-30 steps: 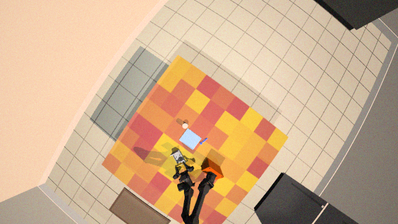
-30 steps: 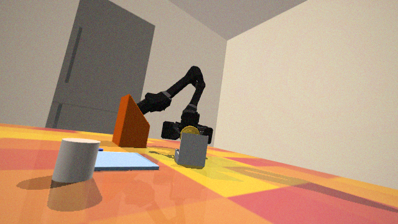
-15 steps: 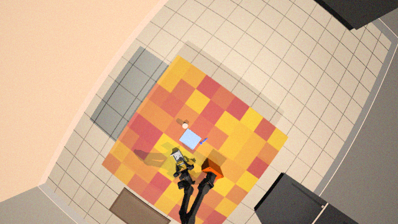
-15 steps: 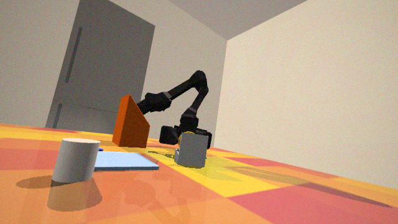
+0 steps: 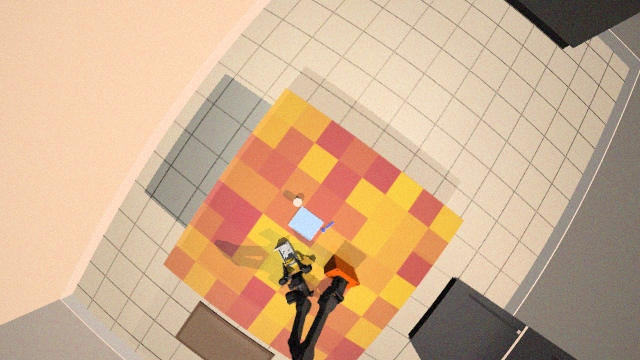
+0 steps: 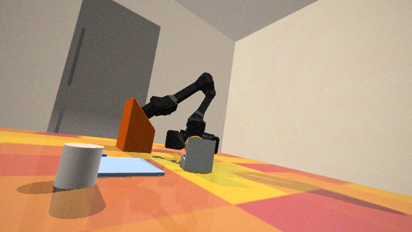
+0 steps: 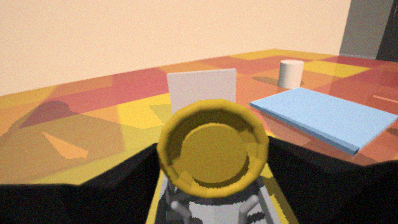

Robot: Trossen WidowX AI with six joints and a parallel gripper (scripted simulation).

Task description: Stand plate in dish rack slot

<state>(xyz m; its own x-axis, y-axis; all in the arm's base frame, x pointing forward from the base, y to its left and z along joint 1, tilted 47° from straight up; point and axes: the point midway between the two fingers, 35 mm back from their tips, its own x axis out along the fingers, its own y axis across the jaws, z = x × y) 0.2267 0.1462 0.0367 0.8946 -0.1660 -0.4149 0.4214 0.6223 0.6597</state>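
Right now my gripper tip is 1 cm past the yellow plate. Also, from my gripper tip: dish rack (2 cm ahead, 1 cm to the right, 3 cm below); then light blue mat (4 cm ahead, 21 cm to the right, 5 cm below); then blue spoon (6 cm behind, 26 cm to the right, 5 cm below).
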